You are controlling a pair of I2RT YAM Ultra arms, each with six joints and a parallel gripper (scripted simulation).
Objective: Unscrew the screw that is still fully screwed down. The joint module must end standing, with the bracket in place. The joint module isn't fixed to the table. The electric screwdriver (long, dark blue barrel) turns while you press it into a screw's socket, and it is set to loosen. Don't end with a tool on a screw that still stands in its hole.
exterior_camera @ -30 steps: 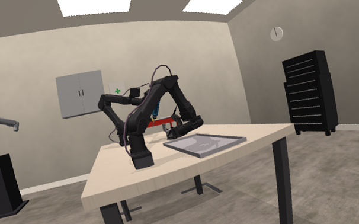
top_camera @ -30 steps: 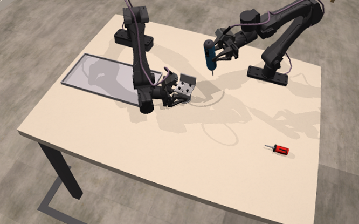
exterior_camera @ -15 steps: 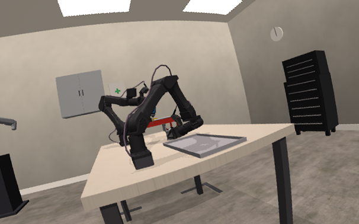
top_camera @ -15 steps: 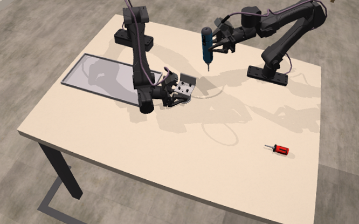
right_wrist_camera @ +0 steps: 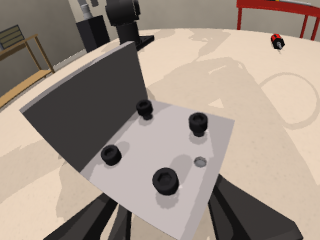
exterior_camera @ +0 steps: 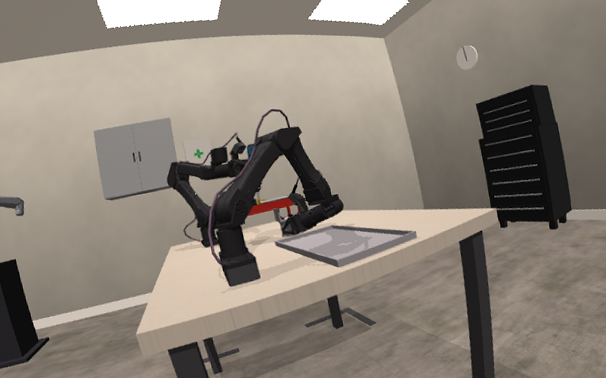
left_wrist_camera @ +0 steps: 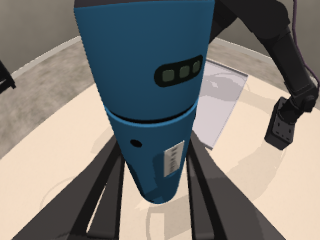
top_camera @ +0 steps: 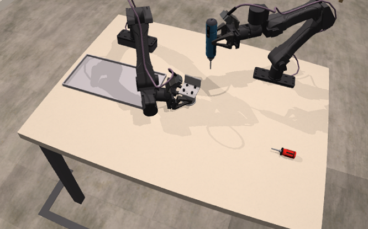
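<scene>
My right hand is 5 cm below the grey L-shaped bracket. Round my right hand: shallow grey tray (35 cm to the right, 2 cm below); then small red-handled screwdriver (14 cm ahead, 43 cm to the left, 1 cm below).
</scene>
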